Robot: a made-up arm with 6 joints.
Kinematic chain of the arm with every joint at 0, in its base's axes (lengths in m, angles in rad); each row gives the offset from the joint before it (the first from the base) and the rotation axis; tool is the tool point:
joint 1: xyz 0 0 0.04 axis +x
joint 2: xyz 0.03 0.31 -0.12 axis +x
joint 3: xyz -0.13 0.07 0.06 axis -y
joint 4: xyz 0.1 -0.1 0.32 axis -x
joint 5: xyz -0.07 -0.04 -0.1 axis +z
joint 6: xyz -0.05 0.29 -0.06 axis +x
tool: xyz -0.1 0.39 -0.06
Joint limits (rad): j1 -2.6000..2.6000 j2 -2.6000..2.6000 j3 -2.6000..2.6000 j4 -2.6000..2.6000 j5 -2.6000..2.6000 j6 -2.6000..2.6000
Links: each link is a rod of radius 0.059 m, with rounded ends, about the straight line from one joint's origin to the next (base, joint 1, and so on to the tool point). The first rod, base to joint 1, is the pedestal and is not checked.
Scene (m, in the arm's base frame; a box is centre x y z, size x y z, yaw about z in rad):
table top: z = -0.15
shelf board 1: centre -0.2 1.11 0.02 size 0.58 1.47 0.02 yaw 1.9
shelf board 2: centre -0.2 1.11 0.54 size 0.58 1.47 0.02 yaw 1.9
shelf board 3: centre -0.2 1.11 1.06 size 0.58 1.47 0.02 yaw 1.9
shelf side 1: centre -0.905 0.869 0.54 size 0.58 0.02 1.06 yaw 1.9
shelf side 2: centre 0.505 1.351 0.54 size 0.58 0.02 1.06 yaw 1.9
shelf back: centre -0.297 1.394 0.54 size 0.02 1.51 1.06 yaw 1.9
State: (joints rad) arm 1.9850 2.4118 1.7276 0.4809 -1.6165 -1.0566
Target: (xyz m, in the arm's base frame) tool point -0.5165 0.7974 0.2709
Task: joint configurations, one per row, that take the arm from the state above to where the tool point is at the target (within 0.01 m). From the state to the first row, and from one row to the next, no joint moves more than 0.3 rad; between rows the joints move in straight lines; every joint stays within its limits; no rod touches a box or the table.
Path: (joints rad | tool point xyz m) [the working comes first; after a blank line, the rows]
Joints at the target: 1.6221 2.2833 2.0607 0.8625 -1.9797 -0.5985
Straight joint move there: clear.

1: 1.8036 2.3475 1.8942 0.6717 -1.7981 -0.8276 | -0.2246 0.7422 0.3332
2: 1.6221 2.2833 2.0607 0.8625 -1.9797 -0.5985 | -0.5165 0.7974 0.2709

